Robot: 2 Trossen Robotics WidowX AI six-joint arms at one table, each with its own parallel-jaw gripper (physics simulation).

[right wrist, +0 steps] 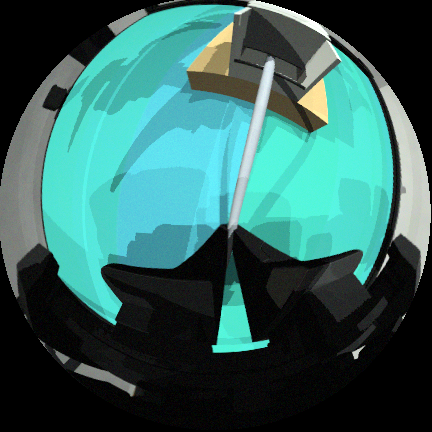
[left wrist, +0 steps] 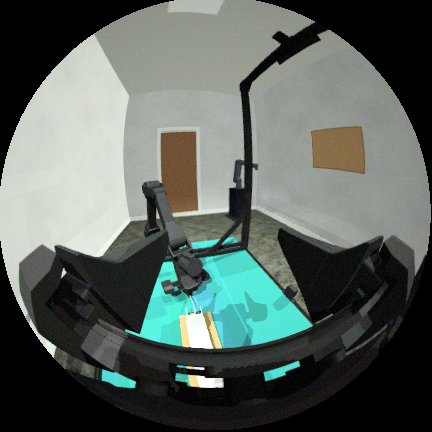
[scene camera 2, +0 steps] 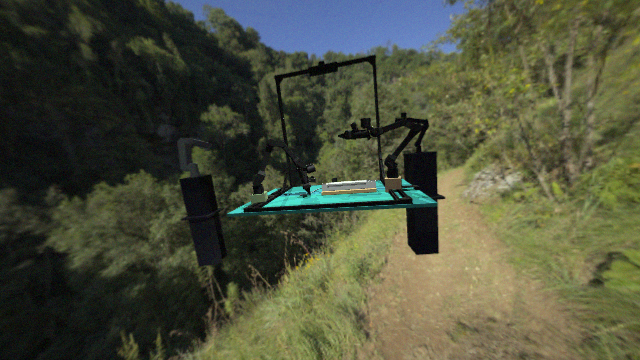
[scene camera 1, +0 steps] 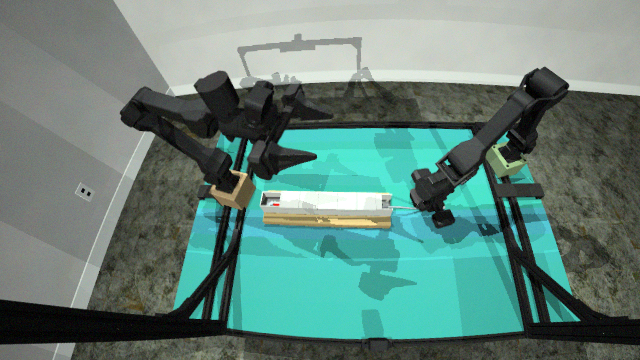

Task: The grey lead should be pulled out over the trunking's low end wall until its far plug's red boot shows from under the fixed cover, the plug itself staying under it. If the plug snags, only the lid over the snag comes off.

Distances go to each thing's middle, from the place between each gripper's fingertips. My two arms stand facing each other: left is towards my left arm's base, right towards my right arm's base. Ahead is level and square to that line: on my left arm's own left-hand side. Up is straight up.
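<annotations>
Trunking (scene camera 1: 275,215): 30 cm to the left of my right hand, 4 cm ahead of it and 4 cm above it. Grey lead (right wrist: 259,108): my right hand is 18 cm to the right of it, 2 cm short of it and 2 cm below it.
The grey lead is 3 cm ahead of my left hand, 9 cm to the right of it and 39 cm below it. The trunking is 5 cm ahead of my left hand, 2 cm to the left of it and 38 cm below it.
</annotations>
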